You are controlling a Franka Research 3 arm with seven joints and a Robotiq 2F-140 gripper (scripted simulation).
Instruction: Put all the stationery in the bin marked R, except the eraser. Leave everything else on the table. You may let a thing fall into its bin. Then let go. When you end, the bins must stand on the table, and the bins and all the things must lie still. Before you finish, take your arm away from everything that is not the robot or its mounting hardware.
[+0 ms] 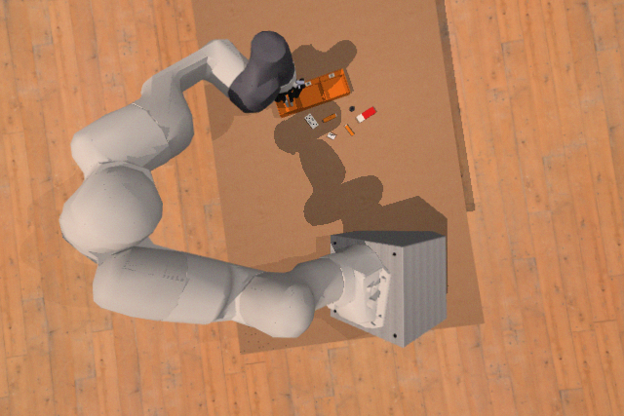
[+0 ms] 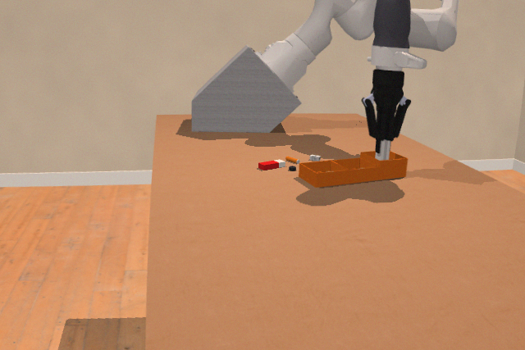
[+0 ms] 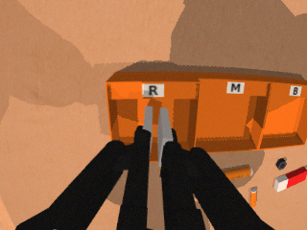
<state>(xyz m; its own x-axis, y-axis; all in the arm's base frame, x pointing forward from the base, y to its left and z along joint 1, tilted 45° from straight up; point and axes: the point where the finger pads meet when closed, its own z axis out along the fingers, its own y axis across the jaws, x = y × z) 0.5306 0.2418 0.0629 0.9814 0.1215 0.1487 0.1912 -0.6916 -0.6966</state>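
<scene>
The small grey piece is 120 mm behind my hand, 140 mm to the right of it and 40 mm below it. The rest, counted from my hand: white domino 60 mm behind, 80 mm to the right, 50 mm below; then small black piece 20 mm behind, 220 mm to the right, 50 mm below; then orange bin 30 mm ahead, 80 mm to the right, 30 mm below.
</scene>
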